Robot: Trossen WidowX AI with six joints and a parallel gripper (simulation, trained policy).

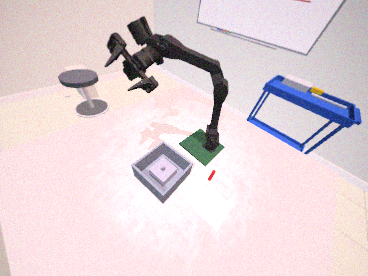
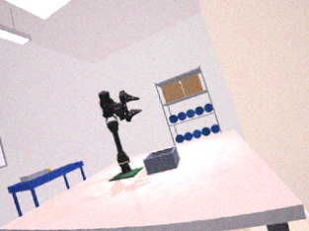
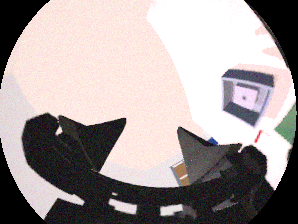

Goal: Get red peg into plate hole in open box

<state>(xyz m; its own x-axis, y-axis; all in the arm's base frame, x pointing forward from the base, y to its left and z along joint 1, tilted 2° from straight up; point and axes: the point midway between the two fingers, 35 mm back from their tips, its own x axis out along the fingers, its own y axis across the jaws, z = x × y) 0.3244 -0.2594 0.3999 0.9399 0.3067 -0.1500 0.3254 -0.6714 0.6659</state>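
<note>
Right now my gripper tip is 370 mm above the red peg, 350 mm to the right of it and 180 mm past it. From my gripper tip the other things lie so: pale plate 370 mm below, 170 mm to the left, 30 mm behind; grey box 390 mm below, 170 mm to the left, 30 mm behind.
</note>
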